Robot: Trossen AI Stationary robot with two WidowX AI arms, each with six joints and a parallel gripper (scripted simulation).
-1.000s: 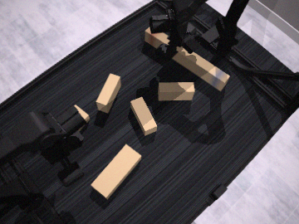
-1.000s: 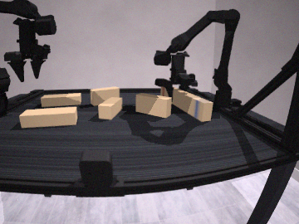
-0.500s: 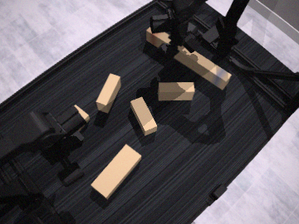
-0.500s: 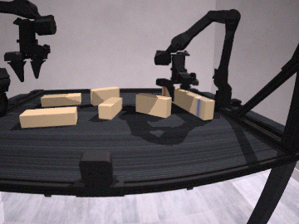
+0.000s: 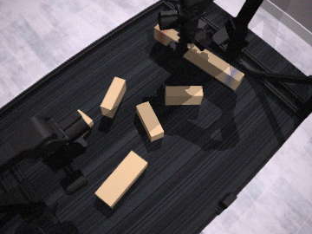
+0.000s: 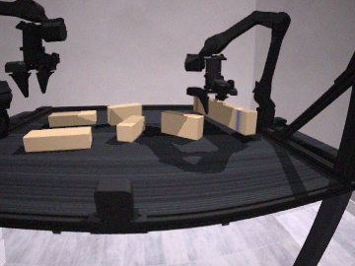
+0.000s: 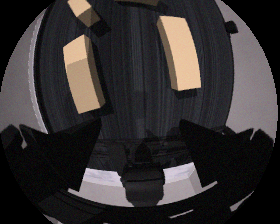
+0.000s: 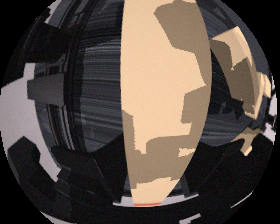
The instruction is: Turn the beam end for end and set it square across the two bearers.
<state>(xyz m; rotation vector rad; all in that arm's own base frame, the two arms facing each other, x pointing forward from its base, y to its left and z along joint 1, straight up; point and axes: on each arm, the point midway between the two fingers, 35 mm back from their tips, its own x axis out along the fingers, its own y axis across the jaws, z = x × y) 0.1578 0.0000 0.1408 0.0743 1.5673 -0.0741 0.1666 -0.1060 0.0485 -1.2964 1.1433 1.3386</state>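
My right gripper is now 5 cm past the beam, 1 cm to the left of it and 1 cm above it.
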